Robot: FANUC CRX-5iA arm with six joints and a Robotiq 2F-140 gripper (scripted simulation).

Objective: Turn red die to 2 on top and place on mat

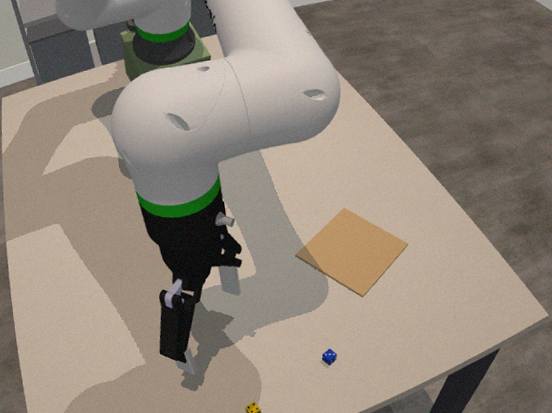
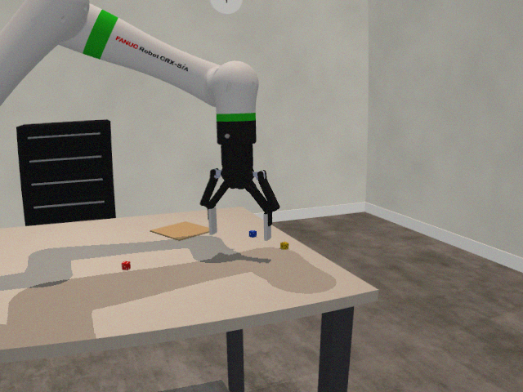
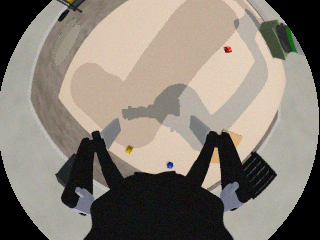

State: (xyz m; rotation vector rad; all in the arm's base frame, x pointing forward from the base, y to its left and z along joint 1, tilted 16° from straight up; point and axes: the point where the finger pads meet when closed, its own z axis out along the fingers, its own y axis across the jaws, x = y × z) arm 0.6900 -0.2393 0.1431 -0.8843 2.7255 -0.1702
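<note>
The yellow die is 13 cm ahead of my hand, 1 cm to the right of it and 5 cm below it. The rest, counted from my hand: tan mat: 4 cm behind, 29 cm to the left, 6 cm below; then red die: 28 cm behind, 5 cm to the left, 5 cm below; then blue die: 11 cm ahead, 13 cm to the left, 5 cm below.
</note>
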